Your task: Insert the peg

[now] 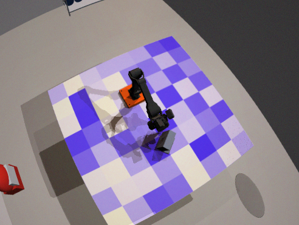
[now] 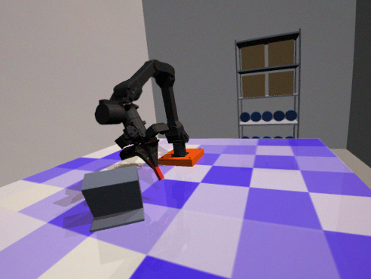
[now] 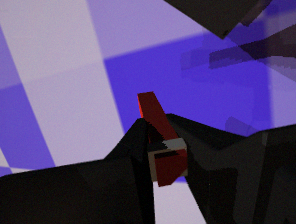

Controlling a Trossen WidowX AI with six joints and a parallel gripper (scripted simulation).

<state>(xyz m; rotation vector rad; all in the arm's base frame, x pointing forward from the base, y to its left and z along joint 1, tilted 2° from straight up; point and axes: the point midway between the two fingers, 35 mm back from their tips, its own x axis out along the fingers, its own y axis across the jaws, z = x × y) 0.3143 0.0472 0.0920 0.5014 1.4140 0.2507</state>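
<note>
Now: the grey sloped panel 11 cm ahead of my gripper tip, 6 cm to the right of it and 3 cm below it. Also, from my gripper tip: red peg: 1 cm to the right, 1 cm above.
</note>
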